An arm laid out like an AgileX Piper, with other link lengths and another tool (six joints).
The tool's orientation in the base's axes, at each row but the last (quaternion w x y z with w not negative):
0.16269 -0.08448 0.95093 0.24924
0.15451 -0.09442 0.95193 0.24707
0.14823 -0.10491 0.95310 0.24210
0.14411 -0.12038 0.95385 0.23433
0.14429 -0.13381 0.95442 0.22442
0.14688 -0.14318 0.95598 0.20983
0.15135 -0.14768 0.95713 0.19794
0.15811 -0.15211 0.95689 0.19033
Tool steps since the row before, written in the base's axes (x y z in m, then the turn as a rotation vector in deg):
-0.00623 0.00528 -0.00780 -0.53 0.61 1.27
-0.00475 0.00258 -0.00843 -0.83 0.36 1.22
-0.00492 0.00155 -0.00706 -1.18 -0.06 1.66
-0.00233 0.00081 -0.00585 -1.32 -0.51 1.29
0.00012 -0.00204 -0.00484 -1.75 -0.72 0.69
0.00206 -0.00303 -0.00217 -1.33 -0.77 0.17
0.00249 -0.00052 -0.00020 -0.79 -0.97 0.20
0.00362 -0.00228 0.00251 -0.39 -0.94 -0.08
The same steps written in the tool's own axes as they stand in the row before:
0.00813 0.00257 0.00740 0.00 1.22 -0.88
0.00704 -0.00028 0.00711 0.32 1.06 -1.04
0.00675 -0.00037 0.00555 0.56 0.98 -1.70
0.00397 -0.00102 0.00485 0.88 0.48 -1.63
0.00190 -0.00369 0.00322 1.52 0.21 -1.30
-0.00050 -0.00411 0.00100 1.32 -0.16 -0.78
-0.00208 -0.00138 0.00053 0.87 -0.51 -0.77
-0.00365 -0.00249 -0.00226 0.60 -0.72 -0.41

